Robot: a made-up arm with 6 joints. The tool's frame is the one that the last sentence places. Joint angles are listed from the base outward.
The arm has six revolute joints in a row. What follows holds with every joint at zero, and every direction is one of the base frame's. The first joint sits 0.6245 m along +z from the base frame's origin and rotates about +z. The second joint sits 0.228 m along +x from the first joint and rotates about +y. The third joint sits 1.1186 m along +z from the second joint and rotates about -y. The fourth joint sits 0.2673 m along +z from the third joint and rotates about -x. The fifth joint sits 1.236 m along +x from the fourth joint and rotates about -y. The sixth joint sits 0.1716 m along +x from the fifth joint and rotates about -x. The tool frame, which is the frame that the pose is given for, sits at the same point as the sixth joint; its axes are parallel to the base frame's.
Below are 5 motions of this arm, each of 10 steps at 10 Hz.
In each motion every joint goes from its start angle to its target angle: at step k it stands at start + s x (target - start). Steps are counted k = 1, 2, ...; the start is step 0. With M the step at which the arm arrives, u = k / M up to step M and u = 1 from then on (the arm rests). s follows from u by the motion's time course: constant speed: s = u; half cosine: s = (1 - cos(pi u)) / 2; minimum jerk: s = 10 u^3 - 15 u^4 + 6 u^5.
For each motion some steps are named. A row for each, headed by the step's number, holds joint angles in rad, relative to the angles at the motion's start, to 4 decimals.
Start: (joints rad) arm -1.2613 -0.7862 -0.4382 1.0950 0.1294 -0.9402
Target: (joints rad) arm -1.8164 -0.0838 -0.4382 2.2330 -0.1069 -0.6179
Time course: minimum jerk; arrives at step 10
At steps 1, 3, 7, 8, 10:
1: -0.0048 0.0060 0.0000 0.0097 -0.0020 0.0028
3: -0.0905 0.1145 0.0000 0.1856 -0.0385 0.0526
7: -0.4646 0.5879 0.0000 0.9524 -0.1978 0.2697
8: -0.5229 0.6617 0.0000 1.0721 -0.2226 0.3036
10: -0.5551 0.7024 0.0000 1.1380 -0.2363 0.3223

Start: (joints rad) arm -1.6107 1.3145 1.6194 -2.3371 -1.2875 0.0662
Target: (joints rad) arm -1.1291 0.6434 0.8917 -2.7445 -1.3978 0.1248
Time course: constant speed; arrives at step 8
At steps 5, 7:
5: 0.3010 -0.4194 -0.4548 -0.2546 -0.0689 0.0366
7: 0.4214 -0.5872 -0.6367 -0.3565 -0.0965 0.0513

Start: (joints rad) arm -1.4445 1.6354 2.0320 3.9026 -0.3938 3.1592
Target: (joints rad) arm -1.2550 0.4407 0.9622 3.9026 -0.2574 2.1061
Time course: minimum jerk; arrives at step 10
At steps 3, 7, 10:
3: 0.0309 -0.1948 -0.1745 0.0000 0.0222 -0.1717
7: 0.1586 -0.9999 -0.8953 0.0000 0.1142 -0.8814
10: 0.1895 -1.1947 -1.0698 0.0000 0.1364 -1.0531

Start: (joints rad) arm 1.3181 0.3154 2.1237 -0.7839 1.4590 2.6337
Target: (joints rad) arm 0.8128 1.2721 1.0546 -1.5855 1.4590 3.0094
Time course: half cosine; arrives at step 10
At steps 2, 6, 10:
2: -0.0483 0.0914 -0.1021 -0.0765 0.0000 0.0359
6: -0.3307 0.6262 -0.6997 -0.5247 0.0000 0.2459
10: -0.5053 0.9567 -1.0691 -0.8016 0.0000 0.3757

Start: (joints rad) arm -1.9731 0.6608 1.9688 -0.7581 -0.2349 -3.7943
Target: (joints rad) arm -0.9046 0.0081 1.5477 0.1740 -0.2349 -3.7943
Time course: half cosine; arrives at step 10
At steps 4, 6, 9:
4: 0.3692 -0.2255 -0.1455 0.3220 0.0000 0.0000
6: 0.6993 -0.4272 -0.2756 0.6101 0.0000 0.0000
9: 1.0424 -0.6367 -0.4108 0.9093 0.0000 0.0000

